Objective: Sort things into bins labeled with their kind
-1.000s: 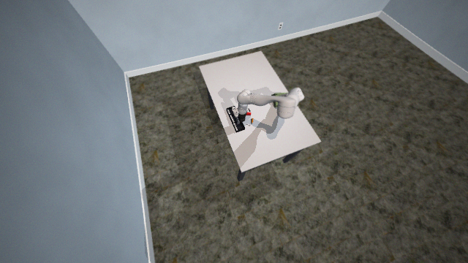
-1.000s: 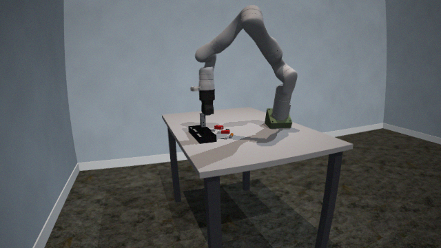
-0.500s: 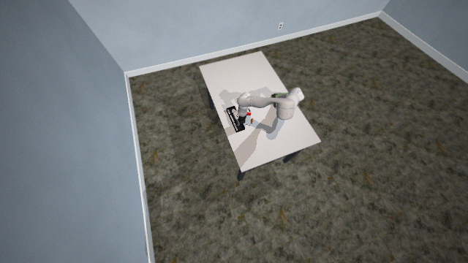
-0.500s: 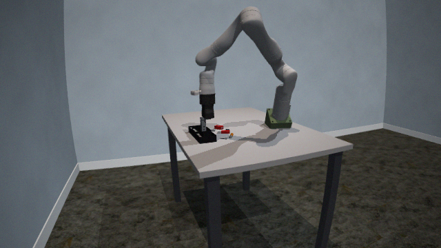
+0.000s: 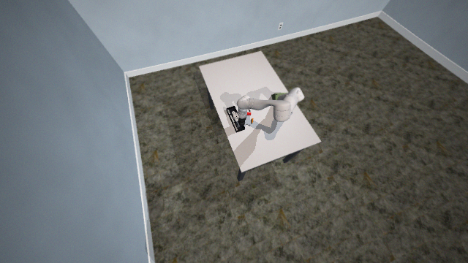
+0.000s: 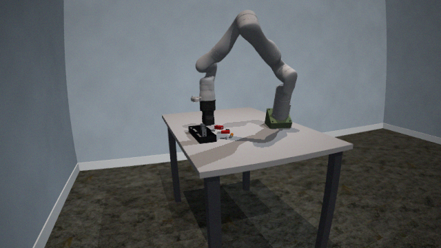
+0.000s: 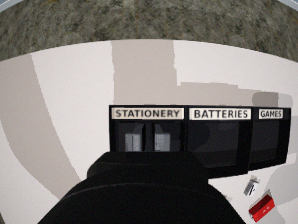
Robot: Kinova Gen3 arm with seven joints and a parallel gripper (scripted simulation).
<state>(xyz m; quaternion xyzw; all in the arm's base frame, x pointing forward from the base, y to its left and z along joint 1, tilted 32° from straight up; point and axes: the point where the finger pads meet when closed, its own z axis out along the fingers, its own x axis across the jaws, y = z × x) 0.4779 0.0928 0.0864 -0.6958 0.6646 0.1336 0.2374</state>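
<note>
Right now my hand is 150 mm past the orange battery, 30 mm above it and 20 mm to the left of it. Round my hand: grey screw: 110 mm behind, 30 mm below, 10 mm to the left; grey-white piece: 170 mm to the right, 90 mm behind, 30 mm below; black screw: 160 mm behind, 140 mm to the right, 30 mm below.
</note>
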